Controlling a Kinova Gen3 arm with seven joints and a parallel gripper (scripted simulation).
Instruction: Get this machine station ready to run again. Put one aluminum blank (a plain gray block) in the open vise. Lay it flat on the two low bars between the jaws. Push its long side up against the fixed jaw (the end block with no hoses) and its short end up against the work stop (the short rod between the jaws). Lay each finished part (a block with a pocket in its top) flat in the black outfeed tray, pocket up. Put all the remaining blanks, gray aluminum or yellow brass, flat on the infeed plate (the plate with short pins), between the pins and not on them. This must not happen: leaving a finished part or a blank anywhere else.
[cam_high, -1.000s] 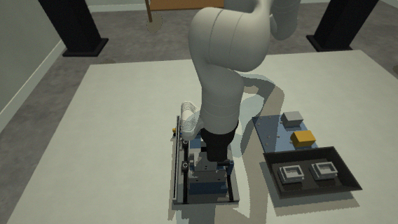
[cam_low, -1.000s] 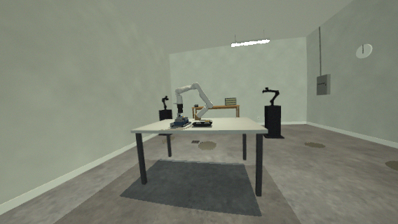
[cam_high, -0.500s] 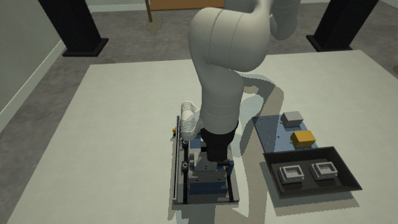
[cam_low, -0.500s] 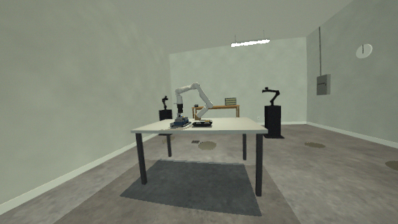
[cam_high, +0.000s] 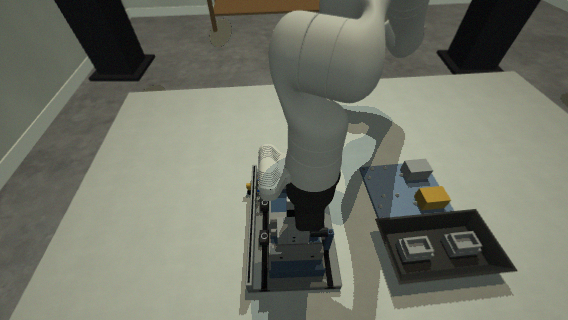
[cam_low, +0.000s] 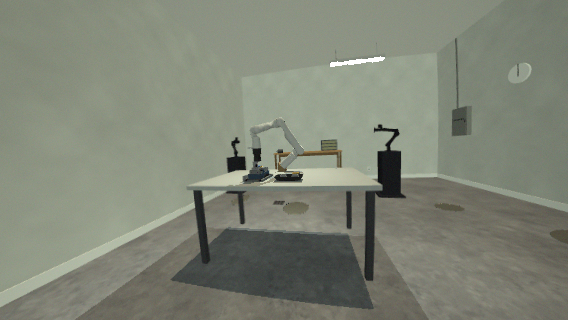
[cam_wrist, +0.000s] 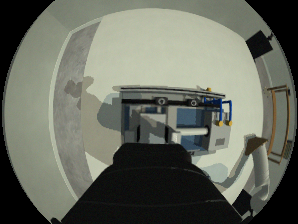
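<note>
Now: the gray aluminum blank 30 mm below my hand. The rest, counted from my hand: yellow brass blank (130 mm behind, 350 mm to the left, 100 mm below).
</note>
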